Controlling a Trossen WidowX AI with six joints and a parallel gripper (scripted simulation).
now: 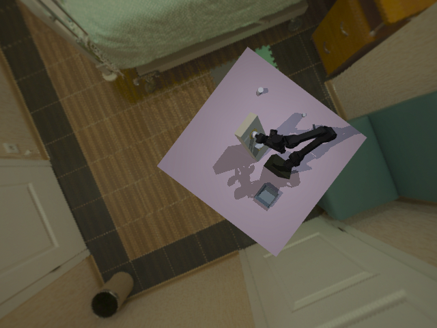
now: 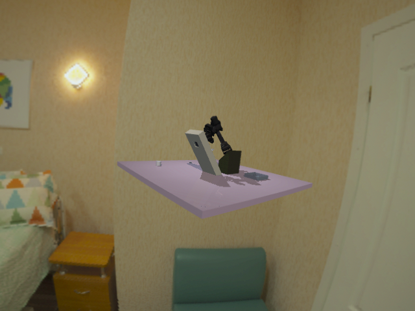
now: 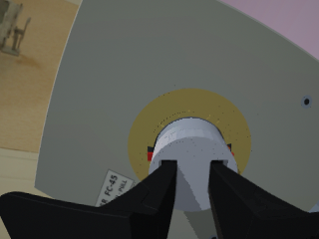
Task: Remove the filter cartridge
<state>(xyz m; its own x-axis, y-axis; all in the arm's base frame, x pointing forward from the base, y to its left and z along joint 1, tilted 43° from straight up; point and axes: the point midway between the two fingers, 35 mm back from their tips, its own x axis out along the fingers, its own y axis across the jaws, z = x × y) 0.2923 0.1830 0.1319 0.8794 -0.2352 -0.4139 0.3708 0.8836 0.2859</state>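
My gripper tip is now 450 mm past the grey tray, 280 mm above it and 220 mm to the right of it. Round my gripper tip: round grey filter cartridge: 10 mm below, 10 mm ahead.
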